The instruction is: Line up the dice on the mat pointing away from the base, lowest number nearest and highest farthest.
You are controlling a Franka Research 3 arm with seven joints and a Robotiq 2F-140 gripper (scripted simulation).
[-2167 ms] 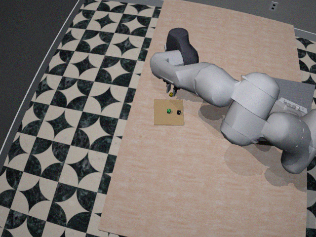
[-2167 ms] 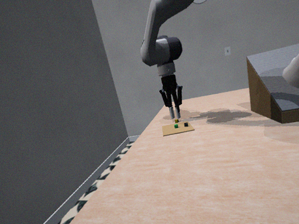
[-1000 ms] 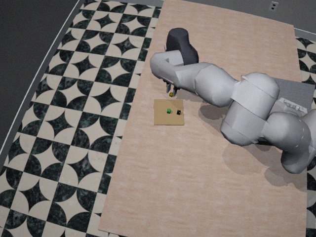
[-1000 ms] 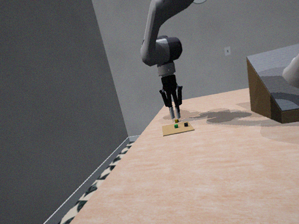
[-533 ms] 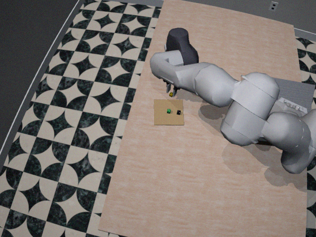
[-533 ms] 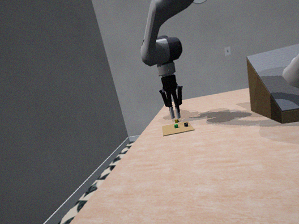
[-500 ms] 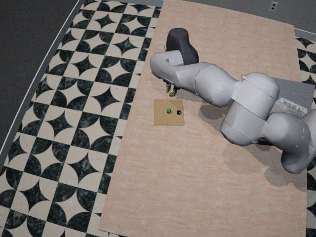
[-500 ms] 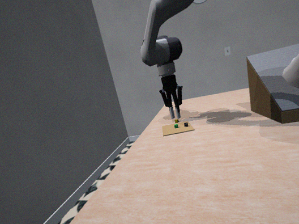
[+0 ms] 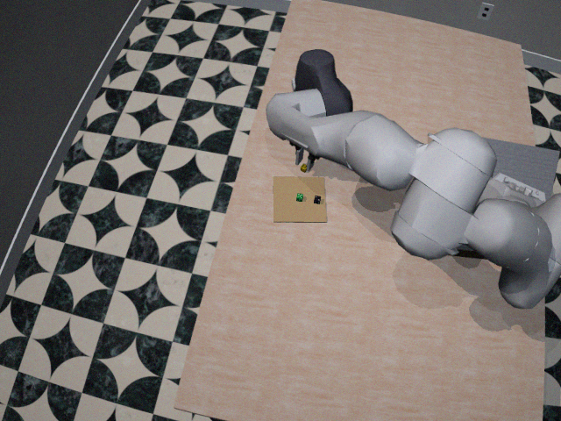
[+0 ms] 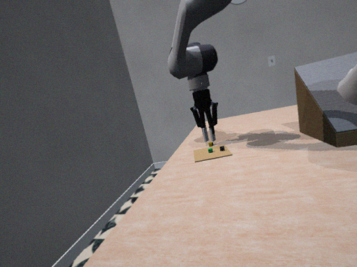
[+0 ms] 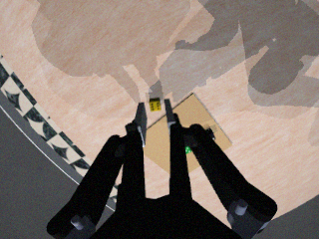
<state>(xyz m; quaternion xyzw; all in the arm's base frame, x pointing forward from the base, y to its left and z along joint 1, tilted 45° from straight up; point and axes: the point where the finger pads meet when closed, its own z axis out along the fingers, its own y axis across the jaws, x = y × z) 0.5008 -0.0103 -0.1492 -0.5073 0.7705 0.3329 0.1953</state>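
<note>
Now: hand 5 cm above the yellow die. Also, from my hand: green die (10 cm to the left, 5 cm below); tan mat (10 cm to the left, 6 cm below); black die (10 cm to the left, 5 cm below, 5 cm behind).
</note>
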